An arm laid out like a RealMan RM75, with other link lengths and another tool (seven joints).
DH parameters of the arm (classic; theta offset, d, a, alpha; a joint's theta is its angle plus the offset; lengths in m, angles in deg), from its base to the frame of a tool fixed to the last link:
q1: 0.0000 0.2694 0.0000 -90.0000
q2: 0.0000 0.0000 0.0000 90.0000
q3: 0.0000 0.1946 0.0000 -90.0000
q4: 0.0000 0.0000 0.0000 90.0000
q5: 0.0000 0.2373 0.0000 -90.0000
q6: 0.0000 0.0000 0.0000 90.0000
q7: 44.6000 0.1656 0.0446 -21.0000
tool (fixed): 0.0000 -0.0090 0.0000 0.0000
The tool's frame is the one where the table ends.
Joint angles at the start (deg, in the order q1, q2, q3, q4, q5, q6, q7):
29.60 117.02 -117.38 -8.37 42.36 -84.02 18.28
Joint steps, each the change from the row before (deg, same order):
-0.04 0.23 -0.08 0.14 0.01 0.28 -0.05
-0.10 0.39 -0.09 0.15 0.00 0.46 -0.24
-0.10 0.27 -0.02 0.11 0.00 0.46 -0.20
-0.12 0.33 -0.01 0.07 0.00 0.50 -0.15
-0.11 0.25 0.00 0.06 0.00 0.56 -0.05
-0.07 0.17 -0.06 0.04 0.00 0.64 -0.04
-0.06 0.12 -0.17 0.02 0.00 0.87 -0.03
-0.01 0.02 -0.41 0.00 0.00 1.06 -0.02
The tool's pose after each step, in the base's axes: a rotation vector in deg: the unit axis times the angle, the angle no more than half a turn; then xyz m. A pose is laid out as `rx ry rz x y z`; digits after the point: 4 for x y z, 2 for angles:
-85.57 37.32 111.19 0.2466 0.3610 0.0503
-85.52 38.17 110.69 0.2477 0.3599 0.0467
-85.41 38.90 110.19 0.2491 0.3592 0.0441
-85.23 39.76 109.77 0.2503 0.3583 0.0410
-85.03 40.66 109.37 0.2516 0.3577 0.0384
-84.93 41.56 108.91 0.2530 0.3573 0.0360
-84.96 42.70 108.27 0.2547 0.3571 0.0333
-85.31 43.99 107.47 0.2565 0.3573 0.0302

